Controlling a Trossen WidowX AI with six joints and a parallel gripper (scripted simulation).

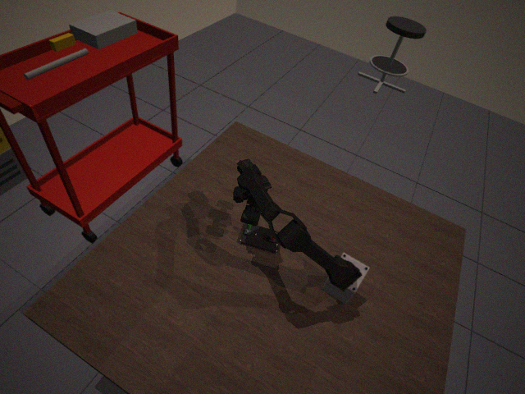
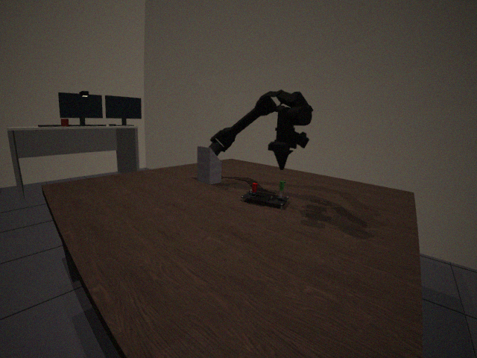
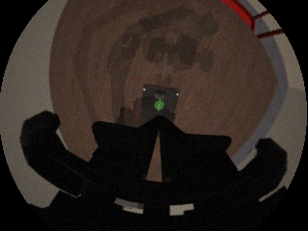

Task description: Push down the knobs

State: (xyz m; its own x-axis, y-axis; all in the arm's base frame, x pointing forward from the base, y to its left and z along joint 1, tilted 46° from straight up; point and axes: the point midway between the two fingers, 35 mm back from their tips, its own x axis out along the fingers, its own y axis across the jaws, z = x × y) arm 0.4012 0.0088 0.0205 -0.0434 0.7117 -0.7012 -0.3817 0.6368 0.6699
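The green knob is 60 mm below my gripper tip and 10 mm ahead of it. Round my gripper tip: red knob 90 mm behind, 80 mm below, 30 mm to the right.
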